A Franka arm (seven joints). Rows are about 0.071 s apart.
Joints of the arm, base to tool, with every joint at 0 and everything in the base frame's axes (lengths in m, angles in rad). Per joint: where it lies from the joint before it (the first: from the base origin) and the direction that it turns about. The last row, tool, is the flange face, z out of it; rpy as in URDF.
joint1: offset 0 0 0.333 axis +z
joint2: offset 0 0 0 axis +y
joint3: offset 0 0 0.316 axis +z
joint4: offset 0.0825 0 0 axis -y
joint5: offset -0.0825 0 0.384 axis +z
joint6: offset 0 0 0 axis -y
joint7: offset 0.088 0 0 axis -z
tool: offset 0 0 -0.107 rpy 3.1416 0 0
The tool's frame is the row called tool.
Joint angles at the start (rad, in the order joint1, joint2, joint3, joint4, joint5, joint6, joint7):
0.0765 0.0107 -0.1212 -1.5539 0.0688 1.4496 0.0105
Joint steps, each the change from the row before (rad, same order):
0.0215 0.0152 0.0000 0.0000 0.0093 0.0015 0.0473
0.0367 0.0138 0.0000 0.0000 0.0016 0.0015 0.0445
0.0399 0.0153 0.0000 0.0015 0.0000 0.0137 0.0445
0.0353 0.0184 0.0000 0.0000 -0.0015 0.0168 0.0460
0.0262 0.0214 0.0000 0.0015 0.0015 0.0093 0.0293
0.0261 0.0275 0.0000 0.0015 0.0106 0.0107 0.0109
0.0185 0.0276 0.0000 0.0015 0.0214 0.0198 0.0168
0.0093 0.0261 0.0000 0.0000 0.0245 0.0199 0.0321
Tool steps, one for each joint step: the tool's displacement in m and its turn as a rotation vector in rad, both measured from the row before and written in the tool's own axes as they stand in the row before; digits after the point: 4 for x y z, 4 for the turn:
0.0049 -0.0129 0.0084 0.0044 -0.0152 0.0262
0.0031 -0.0205 0.0085 -0.0060 -0.0145 0.0093
0.0036 -0.0226 0.0077 -0.0076 -0.0020 0.0064
0.0044 -0.0204 0.0096 -0.0091 -0.0024 0.0129
0.0045 -0.0161 0.0109 -0.0072 -0.0109 0.0050
0.0056 -0.0177 0.0141 -0.0006 -0.0172 -0.0132
0.0072 -0.0149 0.0133 0.0128 -0.0109 0.0001
0.0077 -0.0097 0.0130 0.0173 -0.0117 0.0253

